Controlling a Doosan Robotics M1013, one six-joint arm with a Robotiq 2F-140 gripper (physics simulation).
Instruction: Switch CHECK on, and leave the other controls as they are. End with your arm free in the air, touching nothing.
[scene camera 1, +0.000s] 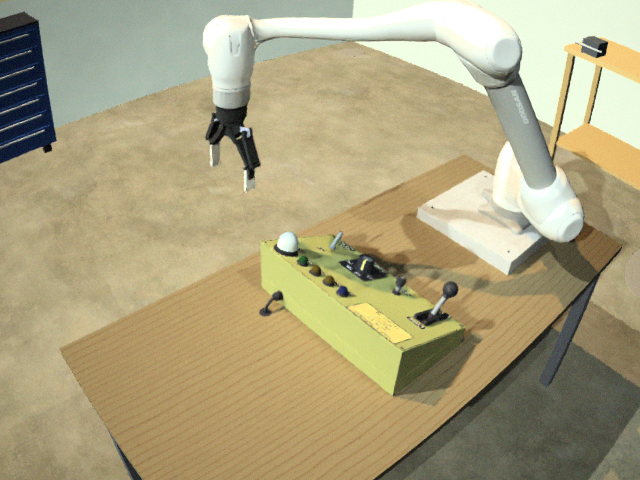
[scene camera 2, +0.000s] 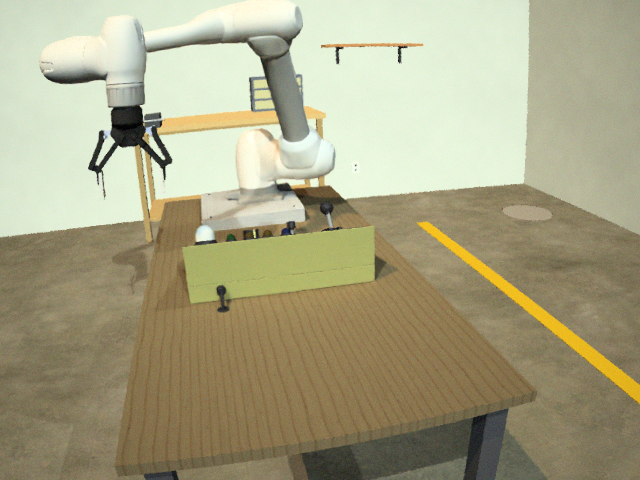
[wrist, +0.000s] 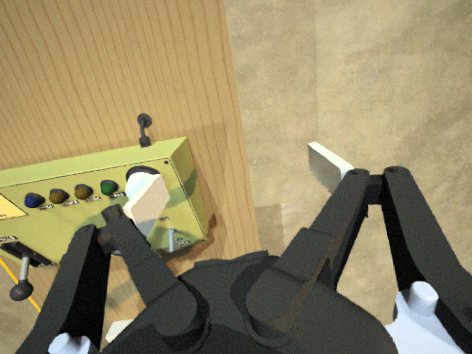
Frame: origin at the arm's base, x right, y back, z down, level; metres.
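Where they show: gripper, fingertip midpoint: (scene camera 1: 231, 176) (scene camera 2: 133, 195) (wrist: 235, 172); arm's base, origin of the base link: (scene camera 1: 511, 213) (scene camera 2: 259, 196).
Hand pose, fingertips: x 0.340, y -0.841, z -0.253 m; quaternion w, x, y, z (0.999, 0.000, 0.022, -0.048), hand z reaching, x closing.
Things, the pixels of their top centre, and the offset from my fingertips. "spot": a spot on its surface instead.
- silver toggle lever, middle of its top: (wrist: 169, 247) (scene camera 1: 337, 233) dx -0.162, dy +0.225, dz +0.180 m
- black knob with a yellow mark, middle of its top: (scene camera 1: 366, 257) dx -0.282, dy +0.223, dz +0.181 m
- small dark-tipped switch, middle of its top: (scene camera 1: 399, 278) (scene camera 2: 291, 221) dx -0.402, dy +0.227, dz +0.173 m
- ball-topped lever, middle of its top: (scene camera 1: 445, 288) (scene camera 2: 328, 203) (wrist: 7, 290) dx -0.521, dy +0.264, dz +0.142 m
- white dome, surface spot: (scene camera 1: 287, 242) (scene camera 2: 210, 231) spot: dx -0.175, dy +0.050, dz +0.123 m
- small black crank, surface spot: (wrist: 143, 130) (scene camera 2: 220, 295) (scene camera 1: 269, 299) spot: dx -0.185, dy -0.015, dz +0.274 m
A green sloped control box (scene camera 1: 330, 315) (scene camera 2: 279, 266) (wrist: 150, 150) stands on the table. Its small labels, CHECK among them, are not surely readable. A silver toggle lever (scene camera 1: 336, 240) (wrist: 171, 240) stands tilted near the box's corner, labels beside it. A black knob with a yellow mark (scene camera 1: 364, 265) sits mid-panel. A small dark-tipped switch (scene camera 1: 399, 285) (scene camera 2: 291, 227) and a ball-topped lever (scene camera 1: 444, 302) (scene camera 2: 327, 214) (wrist: 22, 280) are farther along. My gripper (scene camera 1: 231, 176) (scene camera 2: 133, 192) (wrist: 235, 172) is open and empty, high in the air off the box's dome end, touching nothing.
A white dome (scene camera 1: 287, 242) (scene camera 2: 205, 234) and several coloured buttons, one green (scene camera 1: 302, 260) (wrist: 108, 187), line the panel. A small black crank (scene camera 1: 271, 303) (scene camera 2: 222, 298) (wrist: 144, 130) sticks out of the box's tall side. The arm's base plate (scene camera 1: 465, 227) (scene camera 2: 248, 215) stands behind the box.
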